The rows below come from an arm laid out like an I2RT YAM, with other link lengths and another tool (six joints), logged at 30 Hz.
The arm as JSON. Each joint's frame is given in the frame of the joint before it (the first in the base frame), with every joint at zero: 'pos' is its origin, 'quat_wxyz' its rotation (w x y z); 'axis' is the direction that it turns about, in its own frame. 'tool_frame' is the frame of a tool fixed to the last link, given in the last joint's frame.
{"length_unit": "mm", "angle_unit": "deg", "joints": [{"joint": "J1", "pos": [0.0, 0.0, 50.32], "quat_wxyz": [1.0, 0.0, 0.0, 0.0], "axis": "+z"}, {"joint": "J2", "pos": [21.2, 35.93, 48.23], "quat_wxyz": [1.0, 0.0, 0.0, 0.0], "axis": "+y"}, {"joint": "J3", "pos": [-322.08, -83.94, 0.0], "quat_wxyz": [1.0, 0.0, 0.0, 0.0], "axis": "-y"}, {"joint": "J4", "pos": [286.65, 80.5, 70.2], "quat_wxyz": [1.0, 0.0, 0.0, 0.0], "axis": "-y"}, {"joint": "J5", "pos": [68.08, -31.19, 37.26], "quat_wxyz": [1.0, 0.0, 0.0, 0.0], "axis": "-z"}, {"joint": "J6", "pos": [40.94, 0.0, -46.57], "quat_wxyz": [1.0, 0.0, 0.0, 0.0], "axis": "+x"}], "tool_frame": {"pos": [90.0, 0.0, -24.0], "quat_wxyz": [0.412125, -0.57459, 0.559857, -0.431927]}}
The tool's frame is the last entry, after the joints.
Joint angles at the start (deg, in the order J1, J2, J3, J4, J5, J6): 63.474 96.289 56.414 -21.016 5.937 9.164
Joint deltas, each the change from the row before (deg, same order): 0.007 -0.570 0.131 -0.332 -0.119 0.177; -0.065 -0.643 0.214 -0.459 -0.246 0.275; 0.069 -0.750 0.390 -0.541 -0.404 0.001; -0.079 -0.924 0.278 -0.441 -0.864 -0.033; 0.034 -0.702 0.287 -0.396 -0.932 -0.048; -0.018 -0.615 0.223 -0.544 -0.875 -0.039; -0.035 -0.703 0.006 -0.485 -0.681 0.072; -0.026 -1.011 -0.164 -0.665 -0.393 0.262; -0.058 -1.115 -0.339 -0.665 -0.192 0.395; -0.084 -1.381 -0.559 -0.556 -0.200 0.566; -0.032 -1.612 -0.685 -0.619 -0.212 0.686
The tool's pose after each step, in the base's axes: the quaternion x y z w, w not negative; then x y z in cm. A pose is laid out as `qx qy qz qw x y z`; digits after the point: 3 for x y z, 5 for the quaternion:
-0.94567 0.30367 -0.04712 0.10616 18.090 34.440 10.313
-0.94473 0.30550 -0.04486 0.11019 18.052 34.416 10.792
-0.94479 0.30357 -0.04238 0.11588 17.936 34.495 11.433
-0.94488 0.30100 -0.03677 0.12346 17.798 34.537 12.128
-0.94551 0.29709 -0.03038 0.12971 17.585 34.634 12.694
-0.94620 0.29387 -0.02407 0.13331 17.376 34.633 13.148
-0.94640 0.29228 -0.01884 0.13616 17.168 34.518 13.533
-0.94590 0.29304 -0.01513 0.13844 16.930 34.230 13.979
-0.94487 0.29578 -0.01245 0.13996 16.704 33.827 14.373
-0.94315 0.29991 -0.00935 0.14294 16.440 33.335 14.797
-0.94120 0.30443 -0.00569 0.14637 16.091 32.769 15.255

